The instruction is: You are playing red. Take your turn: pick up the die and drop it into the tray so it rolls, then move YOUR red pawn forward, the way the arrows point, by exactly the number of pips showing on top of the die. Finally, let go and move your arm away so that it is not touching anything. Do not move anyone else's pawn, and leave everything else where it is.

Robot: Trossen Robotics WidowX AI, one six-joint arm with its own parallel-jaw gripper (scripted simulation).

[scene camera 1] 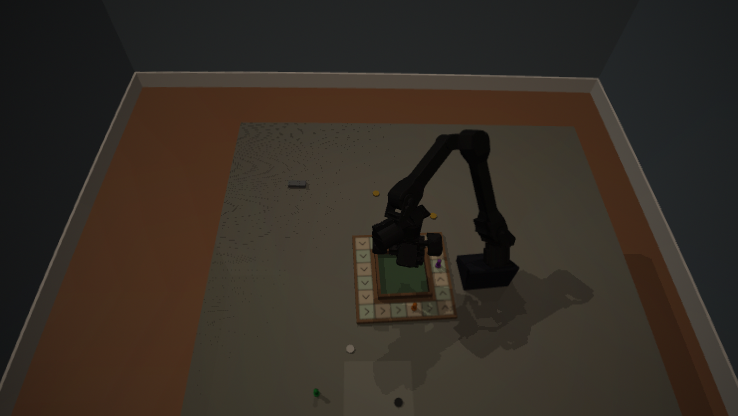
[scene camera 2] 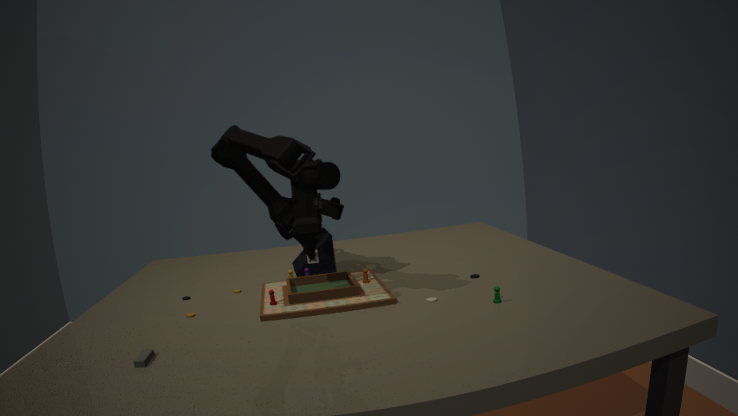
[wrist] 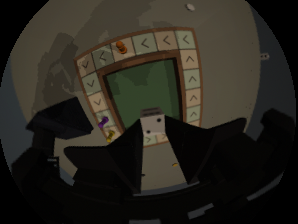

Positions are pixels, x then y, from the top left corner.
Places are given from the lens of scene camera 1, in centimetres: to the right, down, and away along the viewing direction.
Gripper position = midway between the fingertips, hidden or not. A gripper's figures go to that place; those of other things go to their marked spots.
gripper [scene camera 1: 404,258]: 10, 14, 129
green tray [scene camera 1: 394,279]: 8, 21, 134
